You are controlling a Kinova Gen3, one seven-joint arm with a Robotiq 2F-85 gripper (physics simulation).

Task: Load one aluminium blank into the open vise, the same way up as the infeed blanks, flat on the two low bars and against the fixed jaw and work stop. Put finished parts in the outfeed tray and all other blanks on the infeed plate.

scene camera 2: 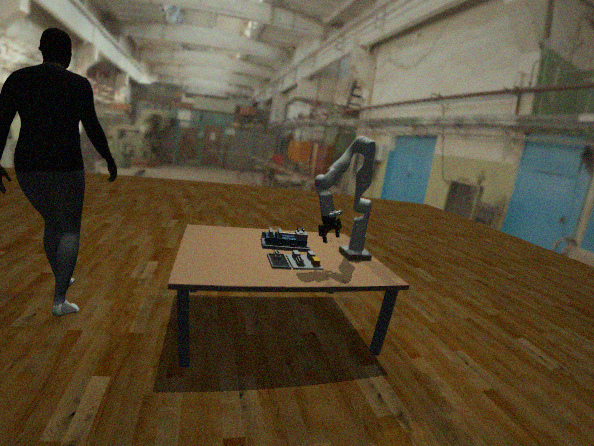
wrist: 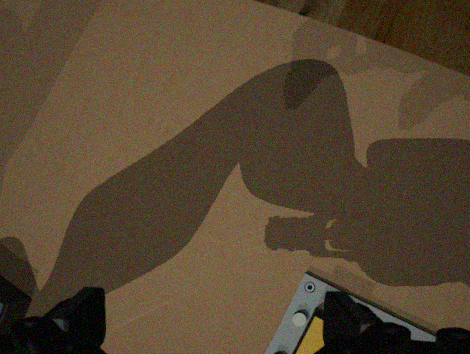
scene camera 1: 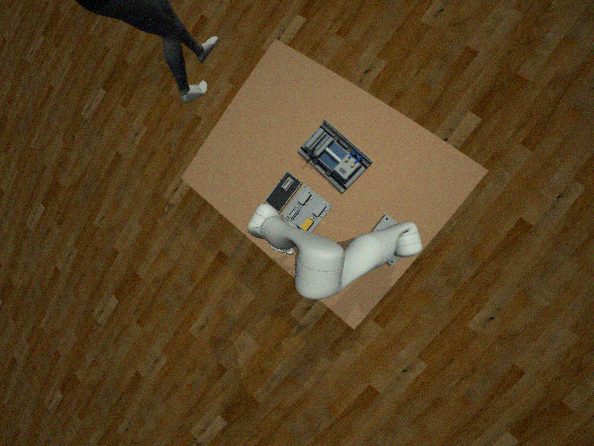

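Pixels of known places: gripper, fingertip midpoint: point(scene camera 2: 331, 240) point(wrist: 214, 315); arm's base at its link origin: point(scene camera 2: 355, 248).
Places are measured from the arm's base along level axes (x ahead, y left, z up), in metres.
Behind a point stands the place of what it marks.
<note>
My gripper point(scene camera 2: 332, 238) {x 0.313, y 0.188, z 0.128 m} point(wrist: 214, 315) {x 0.313, y 0.188, z 0.128 m} is open and empty, above the table; in scene camera 1 the arm hides most of it. The infeed plate point(scene camera 1: 311, 206) {x 0.393, y 0.061, z -0.033 m} point(wrist: 289, 326) {x 0.338, y 0.156, z -0.033 m} bears two grey blanks point(scene camera 1: 303, 197) {x 0.440, y 0.042, z 0.003 m} point(scene camera 1: 318, 207) {x 0.355, y 0.049, z 0.003 m}, a pocketed grey part point(scene camera 1: 293, 215) {x 0.441, y 0.138, z 0.000 m} and a yellow block point(scene camera 1: 307, 224) {x 0.361, y 0.142, z 0.003 m} point(scene camera 2: 315, 261) {x 0.380, y 0.169, z -0.002 m} point(wrist: 311, 339) {x 0.356, y 0.160, z 0.003 m}. In the wrist view the right finger covers much of the plate. The dark outfeed tray point(scene camera 1: 276, 198) {x 0.569, y 0.110, z -0.034 m} beside it holds a pocketed part point(scene camera 1: 287, 184) {x 0.545, y 0.024, z -0.014 m}. The vise point(scene camera 1: 335, 155) {x 0.392, y -0.187, z 0.045 m} point(scene camera 2: 285, 240) {x 0.438, y -0.137, z 0.011 m} stands behind; whether its jaws hold anything is too small to tell.
The arm's base plate point(scene camera 1: 385, 220) {x 0.069, y -0.043, z 0.000 m} point(scene camera 2: 355, 254) {x 0.056, y 0.086, z -0.004 m} is bolted near one table edge. The table point(scene camera 1: 250, 100) {x 0.959, y -0.273, z -0.041 m} point(scene camera 2: 220, 260) {x 0.868, y 0.033, z -0.041 m} ends at the upper right of the wrist view. The arm's shadow crosses the table. A person point(scene camera 1: 135, 15) point(scene camera 2: 50, 125) stands off the table.
</note>
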